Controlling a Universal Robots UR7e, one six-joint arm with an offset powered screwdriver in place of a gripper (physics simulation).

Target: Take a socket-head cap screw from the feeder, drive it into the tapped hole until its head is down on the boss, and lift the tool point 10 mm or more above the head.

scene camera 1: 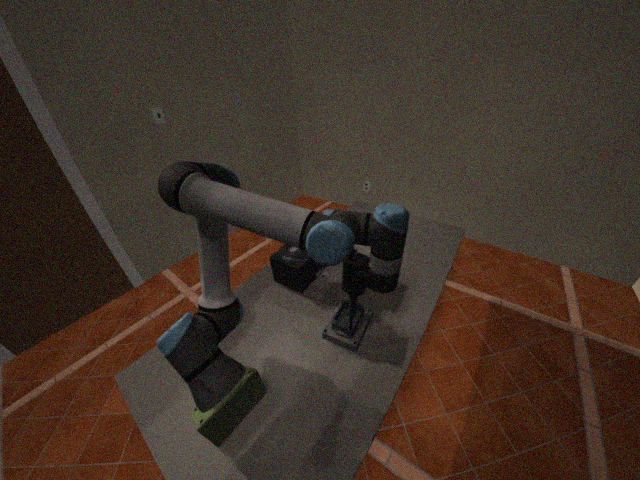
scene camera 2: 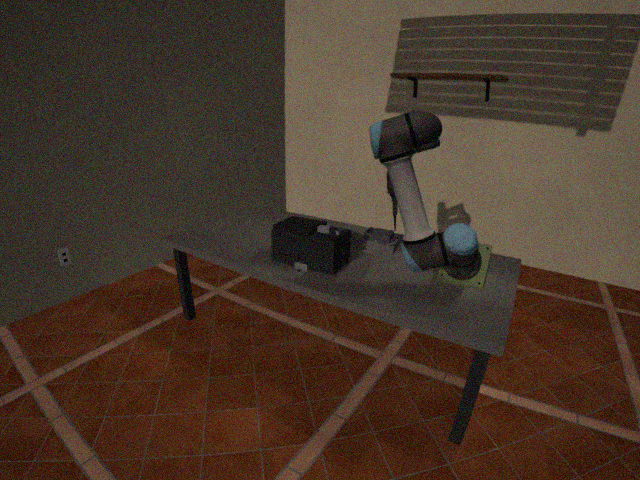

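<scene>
The black screwdriver [scene camera 1: 353, 299] [scene camera 2: 395, 224] hangs upright from the wrist, with its slim nose low over the raised boss of a dark grey fixture plate [scene camera 1: 340, 339]. In scene camera 1 its tip blends into the dark boss, so contact cannot be told. In scene camera 2 the nose shows left of the upper arm, and the fixture is dim and partly hidden behind the arm. The feeder, a black box [scene camera 1: 292, 271] [scene camera 2: 310, 246], stands apart from the fixture. The screw and tapped hole are too small and dark to make out; whether the bit carries a screw cannot be told.
The arm's base stands on a green mounting plate [scene camera 1: 235, 410] [scene camera 2: 484, 266] on the grey table [scene camera 1: 279, 335] [scene camera 2: 434, 310]. The forearm [scene camera 1: 253, 209] spans above the table near the feeder. A brown wall shelf [scene camera 2: 449, 76] hangs behind the arm.
</scene>
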